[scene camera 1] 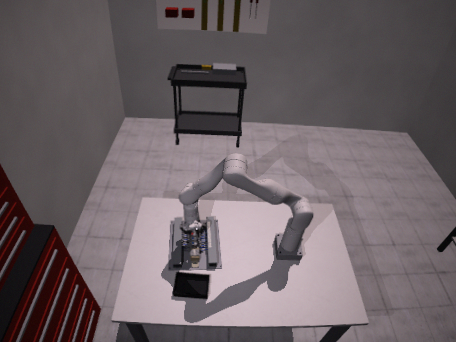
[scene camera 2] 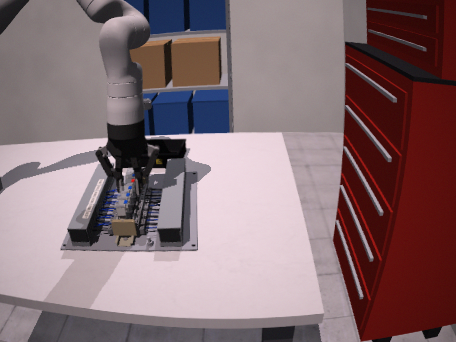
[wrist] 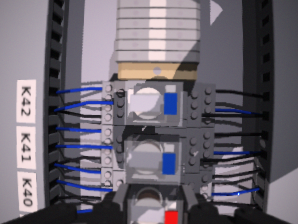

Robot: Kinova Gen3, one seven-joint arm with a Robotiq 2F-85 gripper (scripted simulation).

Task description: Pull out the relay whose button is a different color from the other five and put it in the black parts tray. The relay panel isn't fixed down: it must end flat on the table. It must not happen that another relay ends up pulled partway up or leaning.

Scene:
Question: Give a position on a black parts tray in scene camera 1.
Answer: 189,285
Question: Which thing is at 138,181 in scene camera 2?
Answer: My gripper.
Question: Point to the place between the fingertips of my gripper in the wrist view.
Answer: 154,200

